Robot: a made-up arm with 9 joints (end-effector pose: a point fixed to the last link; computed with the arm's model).
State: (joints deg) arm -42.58 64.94 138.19 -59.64 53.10 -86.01 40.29 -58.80 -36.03
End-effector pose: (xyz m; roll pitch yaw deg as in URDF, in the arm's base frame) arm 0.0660 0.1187 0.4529 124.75 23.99 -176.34
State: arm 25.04 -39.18 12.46 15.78 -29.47 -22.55 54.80 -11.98 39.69
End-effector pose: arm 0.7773 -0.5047 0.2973 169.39 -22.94 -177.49
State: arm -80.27 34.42 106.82 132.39 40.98 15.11 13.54 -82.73 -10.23
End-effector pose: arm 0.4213 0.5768 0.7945 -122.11 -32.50 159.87
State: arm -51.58 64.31 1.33 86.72 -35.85 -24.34 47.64 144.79 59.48
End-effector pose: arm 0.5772 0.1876 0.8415 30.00 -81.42 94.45
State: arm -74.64 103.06 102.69 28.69 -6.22 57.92 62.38 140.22 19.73
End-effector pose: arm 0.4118 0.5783 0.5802 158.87 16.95 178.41
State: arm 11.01 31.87 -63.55 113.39 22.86 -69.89 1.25 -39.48 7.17
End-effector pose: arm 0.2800 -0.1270 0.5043 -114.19 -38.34 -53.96
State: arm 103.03 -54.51 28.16 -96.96 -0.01 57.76 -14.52 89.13 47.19
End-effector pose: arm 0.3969 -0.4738 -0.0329 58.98 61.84 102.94
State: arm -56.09 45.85 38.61 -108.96 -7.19 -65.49 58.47 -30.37 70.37
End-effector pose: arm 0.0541 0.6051 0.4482 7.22 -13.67 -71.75
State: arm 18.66 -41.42 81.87 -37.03 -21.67 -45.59 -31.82 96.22 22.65
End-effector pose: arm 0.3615 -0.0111 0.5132 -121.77 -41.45 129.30
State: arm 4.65 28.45 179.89 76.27 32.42 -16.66 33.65 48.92 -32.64
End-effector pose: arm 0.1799 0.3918 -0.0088 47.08 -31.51 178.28
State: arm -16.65 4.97 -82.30 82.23 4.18 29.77 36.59 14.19 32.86
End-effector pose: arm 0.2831 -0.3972 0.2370 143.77 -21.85 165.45
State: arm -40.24 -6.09 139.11 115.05 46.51 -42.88 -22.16 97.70 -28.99
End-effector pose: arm 0.3098 0.5536 0.4723 24.56 61.67 156.94
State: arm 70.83 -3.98 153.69 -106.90 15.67 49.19 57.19 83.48 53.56
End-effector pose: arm 0.1075 0.1042 0.3628 15.21 -14.20 148.43
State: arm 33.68 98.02 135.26 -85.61 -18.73 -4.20 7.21 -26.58 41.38
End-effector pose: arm 0.1088 0.3086 0.3835 -150.18 -10.05 -40.30
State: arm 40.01 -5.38 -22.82 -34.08 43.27 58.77 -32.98 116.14 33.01
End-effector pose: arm 0.7092 -0.2532 0.3774 -64.30 39.11 -35.06
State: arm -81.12 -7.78 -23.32 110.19 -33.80 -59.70 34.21 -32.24 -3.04
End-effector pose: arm 0.4713 0.2652 0.5531 55.88 7.02 -96.59
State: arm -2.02 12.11 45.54 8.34 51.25 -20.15 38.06 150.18 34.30
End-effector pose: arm 0.6741 0.0886 0.5136 31.33 -4.43 23.94
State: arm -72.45 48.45 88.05 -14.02 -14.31 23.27 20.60 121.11 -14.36
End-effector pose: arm -0.0521 0.6168 0.7684 119.55 60.18 -79.99
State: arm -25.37 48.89 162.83 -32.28 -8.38 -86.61 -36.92 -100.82 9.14
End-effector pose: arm 0.0670 0.0021 0.4287 85.42 19.19 138.44
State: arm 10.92 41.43 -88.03 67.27 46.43 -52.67 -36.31 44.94 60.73
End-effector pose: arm 0.2532 0.0412 0.5772 -115.04 -61.93 -54.80
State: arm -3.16 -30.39 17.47 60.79 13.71 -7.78 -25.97 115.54 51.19
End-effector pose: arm 0.7268 -0.1134 0.2541 70.58 -24.12 -32.95
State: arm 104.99 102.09 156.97 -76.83 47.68 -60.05 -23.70 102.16 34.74
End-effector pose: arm 0.0725 -0.0496 0.0909 12.26 4.59 63.89
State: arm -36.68 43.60 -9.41 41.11 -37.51 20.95 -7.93 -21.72 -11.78
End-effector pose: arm 0.2878 0.1340 1.0221 -167.43 18.72 128.73
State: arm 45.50 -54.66 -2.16 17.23 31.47 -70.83 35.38 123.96 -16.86
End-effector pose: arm 0.3327 -0.5011 0.0841 23.27 15.76 -42.08
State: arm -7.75 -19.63 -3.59 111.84 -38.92 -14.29 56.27 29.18 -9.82
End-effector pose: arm 0.9215 -0.1285 0.0980 140.32 -6.56 -122.42
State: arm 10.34 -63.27 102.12 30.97 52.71 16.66 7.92 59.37 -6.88
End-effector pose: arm 0.8160 -0.0241 0.5745 -62.86 -52.71 144.54
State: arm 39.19 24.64 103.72 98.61 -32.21 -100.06 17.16 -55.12 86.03
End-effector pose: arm 0.5810 -0.1792 0.0727 -114.61 -21.64 130.07
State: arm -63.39 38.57 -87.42 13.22 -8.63 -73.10 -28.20 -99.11 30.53
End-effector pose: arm 0.2839 0.1397 1.0272 164.29 23.62 -73.54
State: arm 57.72 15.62 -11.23 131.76 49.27 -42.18 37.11 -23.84 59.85
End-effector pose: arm 0.0036 -0.5256 0.0929 -118.48 -38.01 17.24
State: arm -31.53 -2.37 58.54 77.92 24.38 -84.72 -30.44 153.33 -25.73
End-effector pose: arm 0.5859 0.4125 0.6315 58.92 19.92 40.64
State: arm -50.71 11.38 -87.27 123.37 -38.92 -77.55 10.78 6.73 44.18
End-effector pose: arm 0.3262 0.2279 0.3117 18.21 -22.14 -174.44
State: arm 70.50 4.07 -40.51 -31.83 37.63 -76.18 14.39 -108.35 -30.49
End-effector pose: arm 0.4014 -0.5129 -0.0289 5.02 0.72 -60.79
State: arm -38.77 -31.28 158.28 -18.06 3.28 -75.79 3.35 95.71 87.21
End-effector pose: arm 0.2525 0.0383 0.6384 -122.81 6.98 -53.06
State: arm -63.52 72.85 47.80 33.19 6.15 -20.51 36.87 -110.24 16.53
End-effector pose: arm 0.1872 0.3674 1.0183 101.39 59.52 102.53
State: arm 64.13 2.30 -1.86 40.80 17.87 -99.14 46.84 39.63 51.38
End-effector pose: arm 0.3137 -0.3988 0.3105 -134.12 -6.06 40.87
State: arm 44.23 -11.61 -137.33 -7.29 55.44 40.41 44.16 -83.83 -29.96
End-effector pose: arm 0.3693 0.0187 0.6332 -179.75 -32.50 -88.55
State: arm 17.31 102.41 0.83 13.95 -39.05 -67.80 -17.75 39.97 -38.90
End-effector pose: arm 0.5784 0.4049 0.0351 174.14 25.37 15.12
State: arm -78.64 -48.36 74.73 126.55 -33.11 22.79 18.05 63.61 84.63
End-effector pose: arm -0.0271 0.4004 1.1284 -136.35 -21.24 68.99
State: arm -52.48 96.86 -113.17 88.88 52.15 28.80 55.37 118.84 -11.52
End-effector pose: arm 0.1821 -0.0480 0.5826 -111.01 -13.04 154.96
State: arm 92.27 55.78 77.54 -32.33 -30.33 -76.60 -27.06 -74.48 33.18
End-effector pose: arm -0.0793 -0.0128 0.1003 -104.64 32.45 -156.95
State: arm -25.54 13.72 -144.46 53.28 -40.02 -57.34 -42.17 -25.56 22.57
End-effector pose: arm 0.2721 0.2278 0.7762 -138.45 -20.96 -93.02
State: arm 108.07 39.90 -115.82 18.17 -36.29 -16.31 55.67 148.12 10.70
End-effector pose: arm 0.2185 -0.1663 0.3251 -73.15 21.56 -58.43
